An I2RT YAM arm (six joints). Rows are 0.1 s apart.
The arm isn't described. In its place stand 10 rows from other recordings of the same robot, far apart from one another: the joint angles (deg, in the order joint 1, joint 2, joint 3, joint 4, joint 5, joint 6), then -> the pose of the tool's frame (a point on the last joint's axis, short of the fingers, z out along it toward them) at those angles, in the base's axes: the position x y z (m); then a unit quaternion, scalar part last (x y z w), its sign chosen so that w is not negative.
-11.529, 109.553, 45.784, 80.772, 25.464, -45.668 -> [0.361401, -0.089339, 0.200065, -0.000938, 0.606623, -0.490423, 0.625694]
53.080, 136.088, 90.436, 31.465, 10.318, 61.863 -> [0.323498, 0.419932, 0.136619, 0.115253, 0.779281, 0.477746, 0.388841]
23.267, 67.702, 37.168, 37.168, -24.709, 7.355 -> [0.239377, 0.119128, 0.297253, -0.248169, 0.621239, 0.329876, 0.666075]
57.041, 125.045, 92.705, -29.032, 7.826, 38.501 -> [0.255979, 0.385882, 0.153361, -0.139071, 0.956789, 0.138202, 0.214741]
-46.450, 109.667, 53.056, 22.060, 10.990, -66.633 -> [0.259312, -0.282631, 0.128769, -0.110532, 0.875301, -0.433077, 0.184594]
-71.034, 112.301, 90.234, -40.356, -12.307, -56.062 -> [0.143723, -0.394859, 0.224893, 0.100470, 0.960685, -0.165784, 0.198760]
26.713, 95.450, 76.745, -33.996, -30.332, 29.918 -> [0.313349, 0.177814, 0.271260, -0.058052, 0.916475, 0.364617, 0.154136]
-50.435, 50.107, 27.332, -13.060, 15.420, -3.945 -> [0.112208, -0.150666, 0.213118, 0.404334, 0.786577, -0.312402, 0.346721]
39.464, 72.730, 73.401, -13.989, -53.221, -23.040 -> [0.197005, 0.199125, 0.406508, -0.601355, 0.455337, 0.426939, 0.498761]
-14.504, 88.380, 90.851, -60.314, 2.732, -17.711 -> [0.302632, -0.080041, 0.355151, -0.020281, 0.960419, -0.098824, 0.259651]
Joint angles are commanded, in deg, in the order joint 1, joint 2, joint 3, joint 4, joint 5, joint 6. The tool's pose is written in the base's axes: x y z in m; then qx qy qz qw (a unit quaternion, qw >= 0). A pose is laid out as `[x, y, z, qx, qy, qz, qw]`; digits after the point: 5 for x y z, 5 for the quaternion.
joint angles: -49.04, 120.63, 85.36, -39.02, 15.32, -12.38
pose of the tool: [0.26725, -0.32221, 0.14390, 0.32605, 0.92623, -0.18270, 0.04902]
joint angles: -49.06, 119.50, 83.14, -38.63, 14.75, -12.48
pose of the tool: [0.26244, -0.31637, 0.14162, 0.32448, 0.92830, -0.17562, 0.04619]
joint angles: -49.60, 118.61, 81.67, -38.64, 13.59, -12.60
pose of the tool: [0.25634, -0.31410, 0.14080, 0.32667, 0.92950, -0.16488, 0.04608]
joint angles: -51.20, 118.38, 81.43, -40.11, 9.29, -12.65
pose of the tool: [0.24728, -0.31673, 0.14009, 0.33554, 0.93184, -0.12769, 0.05277]
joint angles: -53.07, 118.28, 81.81, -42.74, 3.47, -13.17
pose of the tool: [0.23757, -0.31966, 0.14102, 0.34221, 0.93443, -0.07659, 0.06224]
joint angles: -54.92, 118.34, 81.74, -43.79, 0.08, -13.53
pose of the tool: [0.22760, -0.32416, 0.13989, 0.35221, 0.93217, -0.04769, 0.06887]
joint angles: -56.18, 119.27, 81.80, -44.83, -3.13, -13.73
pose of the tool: [0.22130, -0.32683, 0.13381, 0.35937, 0.93038, -0.01612, 0.07062]
